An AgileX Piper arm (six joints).
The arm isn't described. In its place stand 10 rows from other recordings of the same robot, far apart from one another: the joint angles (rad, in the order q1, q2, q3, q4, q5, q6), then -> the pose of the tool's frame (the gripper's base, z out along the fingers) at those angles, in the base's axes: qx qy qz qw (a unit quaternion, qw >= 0); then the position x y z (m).
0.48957, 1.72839, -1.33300, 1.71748, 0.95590, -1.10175 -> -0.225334 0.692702 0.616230 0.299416 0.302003 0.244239 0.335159
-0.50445, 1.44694, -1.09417, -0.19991, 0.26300, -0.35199 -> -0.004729 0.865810 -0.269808 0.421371 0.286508 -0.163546 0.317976
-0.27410, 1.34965, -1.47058, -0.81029, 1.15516, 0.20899 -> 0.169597 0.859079 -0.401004 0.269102 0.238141 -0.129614 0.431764
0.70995, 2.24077, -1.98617, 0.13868, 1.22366, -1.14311 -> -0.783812 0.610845 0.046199 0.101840 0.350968 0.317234 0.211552
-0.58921, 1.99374, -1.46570, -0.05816, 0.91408, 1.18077 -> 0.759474 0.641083 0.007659 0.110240 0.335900 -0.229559 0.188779
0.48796, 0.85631, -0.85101, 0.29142, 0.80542, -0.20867 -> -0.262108 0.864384 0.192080 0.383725 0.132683 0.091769 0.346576
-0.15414, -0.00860, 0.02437, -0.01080, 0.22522, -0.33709 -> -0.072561 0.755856 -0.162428 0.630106 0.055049 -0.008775 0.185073
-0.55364, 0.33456, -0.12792, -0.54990, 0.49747, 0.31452 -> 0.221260 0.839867 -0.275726 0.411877 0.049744 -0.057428 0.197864
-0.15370, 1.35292, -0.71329, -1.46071, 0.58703, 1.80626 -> 0.346139 0.790279 -0.207899 0.460896 0.252465 -0.089809 0.249732
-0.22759, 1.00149, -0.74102, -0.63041, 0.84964, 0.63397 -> 0.260386 0.887644 -0.221871 0.308318 0.166997 -0.080031 0.295362
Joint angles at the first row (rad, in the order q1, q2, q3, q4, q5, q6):
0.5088 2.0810 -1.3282 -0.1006 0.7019 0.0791
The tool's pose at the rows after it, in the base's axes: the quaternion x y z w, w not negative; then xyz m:
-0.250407 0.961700 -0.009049 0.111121 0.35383 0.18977 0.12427
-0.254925 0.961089 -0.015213 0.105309 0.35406 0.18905 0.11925
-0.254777 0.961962 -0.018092 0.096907 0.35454 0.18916 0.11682
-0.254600 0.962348 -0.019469 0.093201 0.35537 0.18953 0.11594
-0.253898 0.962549 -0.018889 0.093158 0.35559 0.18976 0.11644
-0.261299 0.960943 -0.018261 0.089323 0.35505 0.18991 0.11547
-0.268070 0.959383 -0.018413 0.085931 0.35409 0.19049 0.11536
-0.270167 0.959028 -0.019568 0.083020 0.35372 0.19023 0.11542
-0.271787 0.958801 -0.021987 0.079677 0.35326 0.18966 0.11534
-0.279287 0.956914 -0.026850 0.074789 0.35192 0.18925 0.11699
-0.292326 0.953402 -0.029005 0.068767 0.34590 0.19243 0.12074
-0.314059 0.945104 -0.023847 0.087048 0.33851 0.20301 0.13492
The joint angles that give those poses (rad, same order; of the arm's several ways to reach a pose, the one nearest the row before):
0.5088 2.0810 -1.3282 -0.1139 0.6970 0.0791
0.5088 2.0936 -1.3282 -0.1263 0.6991 0.0791
0.5088 2.1038 -1.3368 -0.1263 0.7153 0.0791
0.5088 2.1100 -1.3446 -0.1263 0.7249 0.0791
0.5088 2.1099 -1.3468 -0.1244 0.7270 0.0791
0.5088 2.1121 -1.3468 -0.1173 0.7310 0.0589
0.5108 2.1121 -1.3468 -0.1134 0.7371 0.0439
0.5108 2.1121 -1.3475 -0.1134 0.7438 0.0393
0.5108 2.1121 -1.3474 -0.1168 0.7515 0.0380
0.5130 2.1076 -1.3475 -0.1241 0.7678 0.0288
0.5278 2.0924 -1.3381 -0.1241 0.7865 0.0154
0.5603 2.0534 -1.3324 -0.1241 0.7824 0.0000

